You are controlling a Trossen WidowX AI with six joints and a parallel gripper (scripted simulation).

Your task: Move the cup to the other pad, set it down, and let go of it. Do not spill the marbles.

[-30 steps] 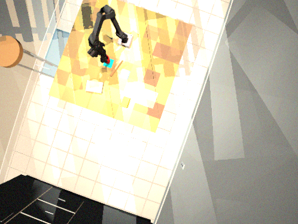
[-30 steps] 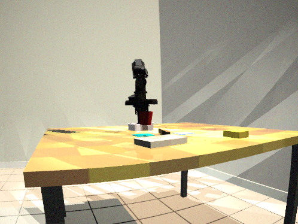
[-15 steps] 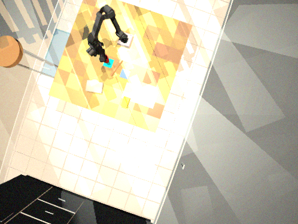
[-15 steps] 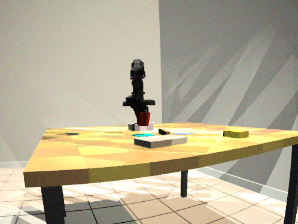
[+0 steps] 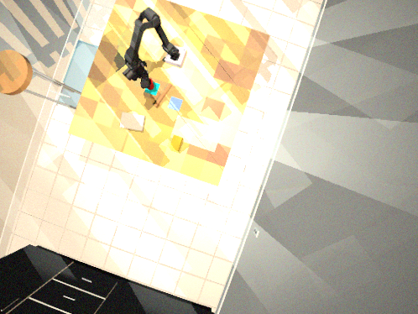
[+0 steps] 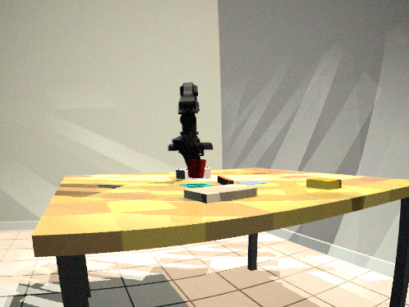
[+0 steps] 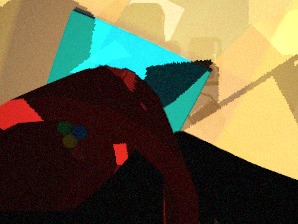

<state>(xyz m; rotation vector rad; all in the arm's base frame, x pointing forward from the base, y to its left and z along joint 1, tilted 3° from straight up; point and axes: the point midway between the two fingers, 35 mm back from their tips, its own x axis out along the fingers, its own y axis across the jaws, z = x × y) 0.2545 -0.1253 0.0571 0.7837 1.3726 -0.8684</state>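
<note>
Now: the cyan pad 7 cm below my gripper tip, 2 cm to the left of it and 2 cm ahead of it. The rest, counted from my gripper tip: wooden stick 13 cm to the left, 6 cm below, 5 cm ahead; light blue pad 23 cm to the left, 9 cm ahead, 7 cm below; red cup 3 cm ahead, 1 cm to the left.
</note>
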